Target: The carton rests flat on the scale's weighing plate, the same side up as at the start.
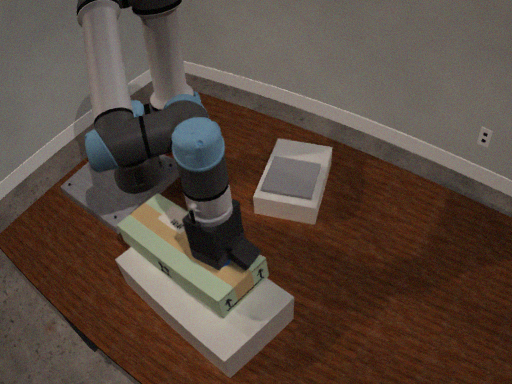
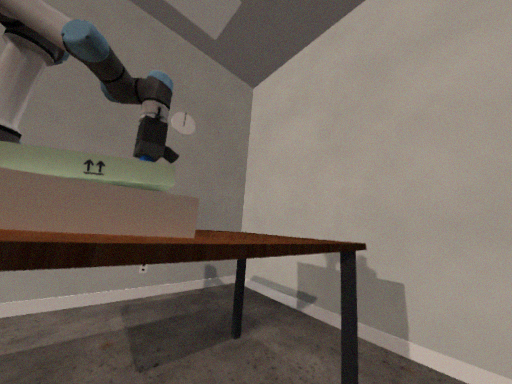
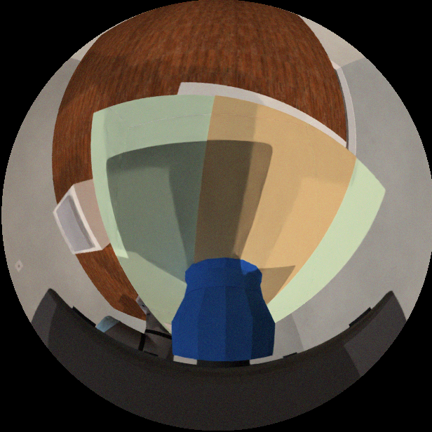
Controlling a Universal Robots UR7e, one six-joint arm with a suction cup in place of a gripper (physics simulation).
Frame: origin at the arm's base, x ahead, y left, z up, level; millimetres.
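Where they show: arm's base, link origin: [image 1: 139, 174].
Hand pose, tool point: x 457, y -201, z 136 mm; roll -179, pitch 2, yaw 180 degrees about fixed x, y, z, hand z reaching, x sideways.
Each offset is from my tool point to the top centre of the thing. Level surfaces: height alone.
The long green carton @(100 mm back, 6 mm left, 19 mm up) [image 1: 175, 267] [image 2: 50, 162] [image 3: 295, 185] has a tan band, a white label near the arm's base, and upright arrow marks on its sides. My gripper's blue suction cup [image 1: 226, 262] [image 2: 146, 158] [image 3: 223, 275] is pressed on the carton's top near the end away from the base, and suction holds it. That end looks slightly raised over the white block @(58 mm back, 24 mm right, 70 mm down) [image 1: 250, 325] [image 2: 100, 210] [image 3: 200, 89]; the other end is still low over it. The white scale @(60 mm back, 403 mm left, 91 mm down) [image 1: 285, 206] [image 3: 93, 205], with its grey weighing plate @(50 mm back, 364 mm left, 91 mm down) [image 1: 292, 176] [image 3: 76, 222], stands apart from the carton.
The block stands on the wooden table @(169 mm down) [image 1: 375, 275] [image 2: 280, 243] [image 3: 200, 45], near its edge. The arm's grey base plate [image 1: 90, 192] lies beside the carton's far end. Walls stand behind the table. The scale is nearer the back wall than the block is.
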